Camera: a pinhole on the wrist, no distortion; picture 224 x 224 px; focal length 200.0 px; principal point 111.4 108.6 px. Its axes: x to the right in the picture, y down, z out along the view. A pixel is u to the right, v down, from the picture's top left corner.
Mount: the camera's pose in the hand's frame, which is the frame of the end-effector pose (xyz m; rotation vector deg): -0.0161 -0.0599 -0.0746 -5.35 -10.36 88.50
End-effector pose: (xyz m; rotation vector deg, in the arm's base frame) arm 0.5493 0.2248 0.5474 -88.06 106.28 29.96
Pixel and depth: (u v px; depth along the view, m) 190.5 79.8 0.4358
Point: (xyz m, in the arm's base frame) 0.5557 0.5168 0.2955
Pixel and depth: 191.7 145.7 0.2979
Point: 0.5672 0.4651 0.4770
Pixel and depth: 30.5 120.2 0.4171
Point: 0.8773 0.4658 0.4306
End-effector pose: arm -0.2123 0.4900 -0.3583 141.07 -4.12 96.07
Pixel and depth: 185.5 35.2 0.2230
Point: -0.0530 0.4568 -0.3910
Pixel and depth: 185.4 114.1 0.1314
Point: -0.1732 0.4968 -0.4193
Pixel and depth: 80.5 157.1 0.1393
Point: -0.1774 0.5641 -0.4561
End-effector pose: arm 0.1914 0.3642 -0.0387 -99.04 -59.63 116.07
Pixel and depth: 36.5 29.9 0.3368
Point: -0.1264 0.4513 0.0680
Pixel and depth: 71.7 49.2 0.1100
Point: 0.1358 0.4112 0.0244
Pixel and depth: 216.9 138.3 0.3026
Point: 0.0270 0.1599 -0.0086
